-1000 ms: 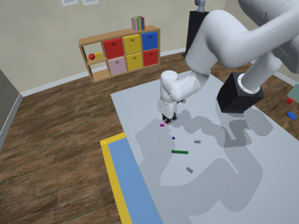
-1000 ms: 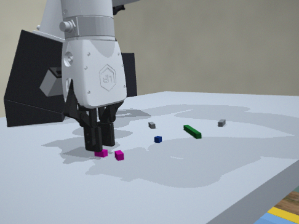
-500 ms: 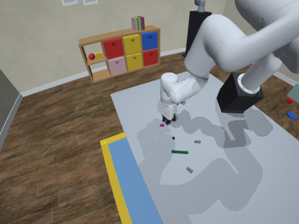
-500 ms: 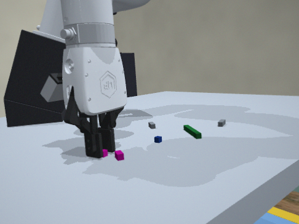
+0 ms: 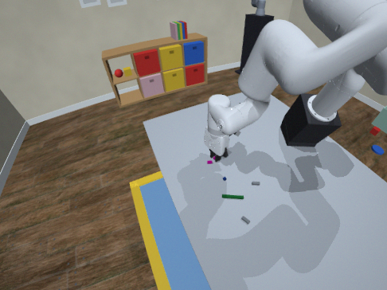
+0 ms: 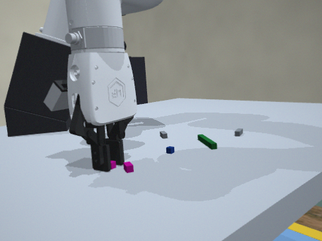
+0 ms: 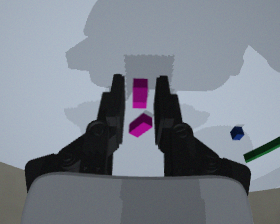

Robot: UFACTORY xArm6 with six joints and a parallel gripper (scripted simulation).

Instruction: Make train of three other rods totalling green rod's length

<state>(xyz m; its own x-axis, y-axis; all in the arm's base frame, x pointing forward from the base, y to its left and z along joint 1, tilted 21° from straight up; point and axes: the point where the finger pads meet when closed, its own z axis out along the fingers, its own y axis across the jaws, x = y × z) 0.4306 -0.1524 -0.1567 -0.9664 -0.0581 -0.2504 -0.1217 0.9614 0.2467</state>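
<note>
My hand is 110 mm to the right of the blue rod, 40 mm short of it and 20 mm above it. Round my hand: green rod 190 mm to the left, 60 mm ahead, 20 mm below.
</note>
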